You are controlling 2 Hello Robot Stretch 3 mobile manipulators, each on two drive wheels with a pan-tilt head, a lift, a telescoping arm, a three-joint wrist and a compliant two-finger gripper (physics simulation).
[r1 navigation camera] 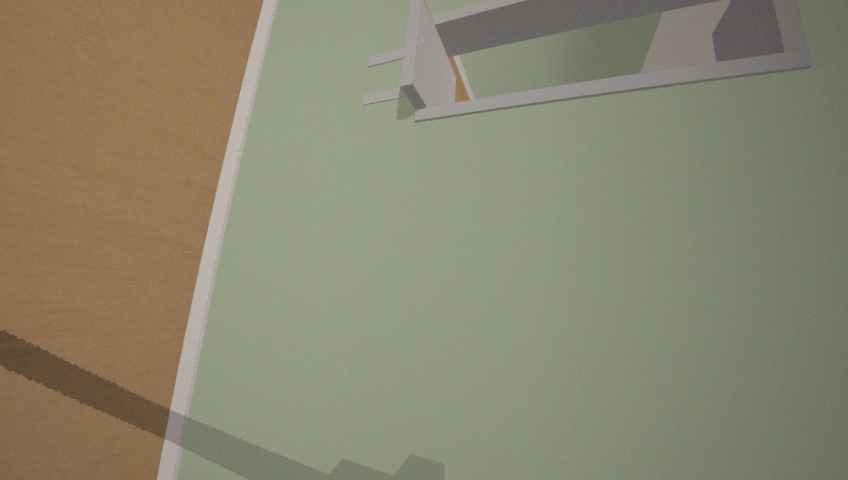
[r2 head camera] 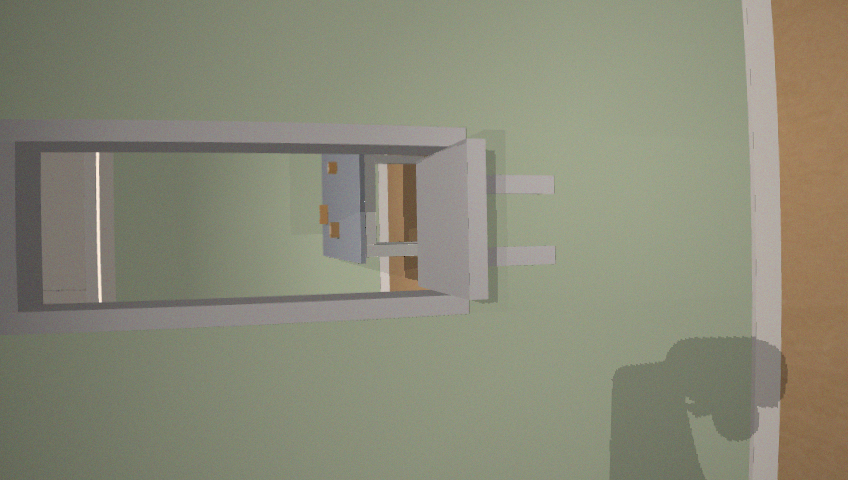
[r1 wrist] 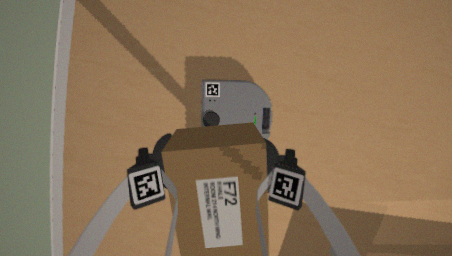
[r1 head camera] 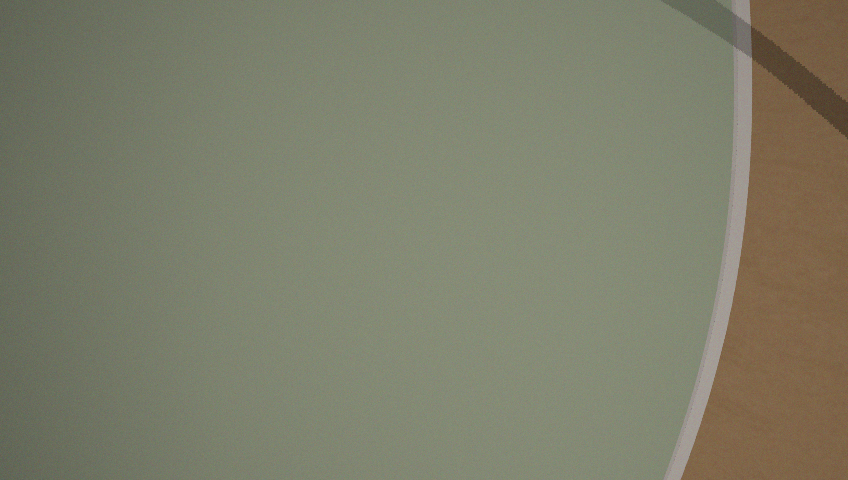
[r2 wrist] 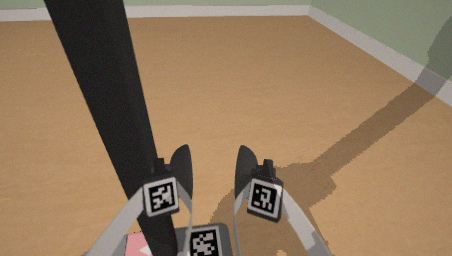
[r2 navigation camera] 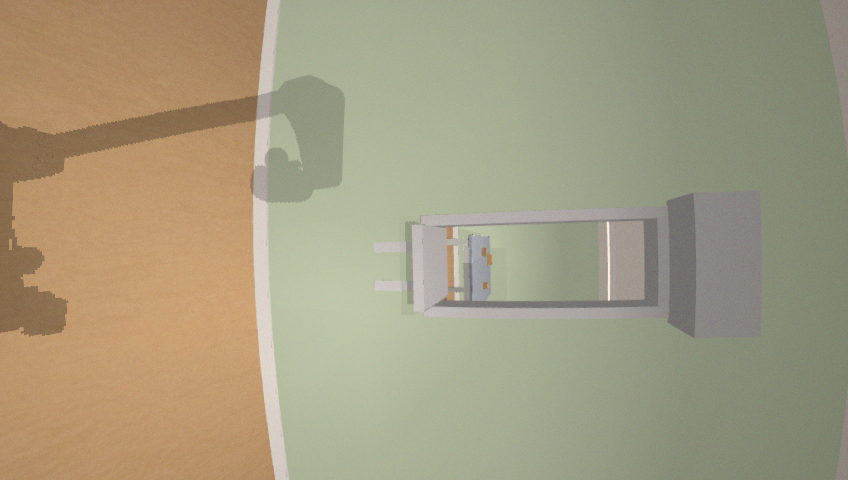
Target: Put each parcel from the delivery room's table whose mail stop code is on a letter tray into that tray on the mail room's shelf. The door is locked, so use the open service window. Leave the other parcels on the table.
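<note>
r1's gripper (r1 wrist: 217,150) is shut on a brown box parcel (r1 wrist: 215,164) with a white label reading F72, held above r1's grey base. r2's gripper (r2 wrist: 214,162) is open, with nothing between its fingers, above the floor beside a black mast. The open service window (r1 navigation camera: 565,89) (r2 head camera: 238,314) (r2 navigation camera: 535,215) has a grey frame. Through it, r2's head and navigation views show a blue-grey table (r2 head camera: 352,199) (r2 navigation camera: 476,267) with three small orange-brown parcels, one of them (r2 head camera: 332,167) (r2 navigation camera: 485,285) apart from the other two. Their codes are too small to read. No letter tray shows.
A grey ledge (r1 navigation camera: 431,71) (r2 head camera: 443,220) (r2 navigation camera: 433,264) on two brackets juts out at the window. A grey box shape (r2 navigation camera: 726,264) sticks out at the window's other end. r1's base (r1 wrist: 235,100) stands near a white skirting board (r1 wrist: 59,125). r2's wrist view shows a room corner.
</note>
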